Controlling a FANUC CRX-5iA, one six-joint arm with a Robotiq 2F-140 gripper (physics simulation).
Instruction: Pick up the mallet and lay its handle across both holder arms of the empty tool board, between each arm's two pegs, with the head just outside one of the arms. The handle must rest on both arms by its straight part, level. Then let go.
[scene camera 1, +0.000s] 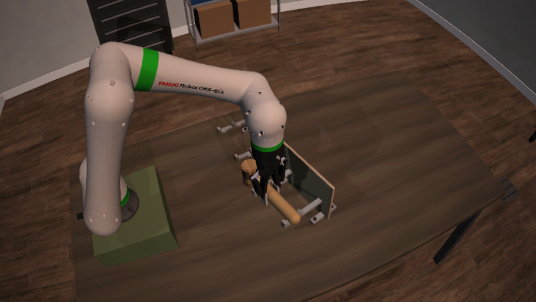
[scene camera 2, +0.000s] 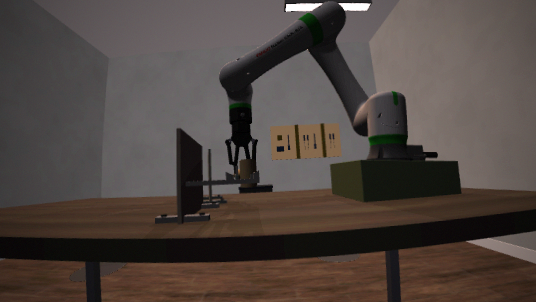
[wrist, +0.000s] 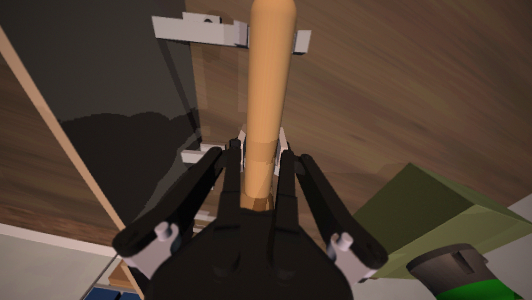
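Where they show: gripper, fingertip midpoint: (scene camera 1: 270, 199) (wrist: 262, 133); arm's base, origin of the base link: (scene camera 1: 121, 206) (scene camera 2: 388, 162) (wrist: 437, 258).
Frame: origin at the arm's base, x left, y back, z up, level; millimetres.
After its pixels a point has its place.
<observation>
The mallet's tan handle (scene camera 1: 283, 205) @[x -172, y -552, z 13 mm] (wrist: 270, 90) @[x -164, y -550, z 13 mm] lies between my gripper's fingers; my gripper (scene camera 1: 272, 192) @[x -99, y -529, z -41 mm] (wrist: 262, 133) @[x -99, y -529, z -41 mm] is shut on it. The mallet's head (scene camera 1: 248, 173) @[x -21, y -479, z 28 mm] (scene camera 2: 247, 172) @[x 34, y -490, z -7 mm] is on the far side of the gripper. The tool board (scene camera 1: 317, 182) (scene camera 2: 190, 175) stands upright beside the handle. In the wrist view, the handle passes over the near holder arm (scene camera 1: 310, 207) @[x -184, y -643, z -29 mm] (scene camera 2: 215, 183) @[x 291, y -521, z -33 mm] (wrist: 200, 32) @[x -180, y -640, z -30 mm], between its two pegs. The other holder arm (wrist: 192, 156) @[x -20, y -616, z -30 mm] is partly hidden by the fingers. Whether the handle touches either arm cannot be told.
More grey holder parts (scene camera 1: 231, 126) @[x 274, y -485, z -27 mm] stand behind the gripper, and another upright panel (scene camera 2: 210, 175) @[x 37, y -617, z -11 mm] shows behind the tool board. The green robot base block (scene camera 1: 137, 220) @[x -82, y -58, z 5 mm] (scene camera 2: 400, 180) @[x 142, y -40, z -57 mm] (wrist: 425, 200) @[x -114, y -169, z -31 mm] is on the same wooden table (scene camera 1: 390, 150) @[x 2, y -1092, z -110 mm] (scene camera 2: 310, 220) @[x 346, y -326, z -110 mm].
</observation>
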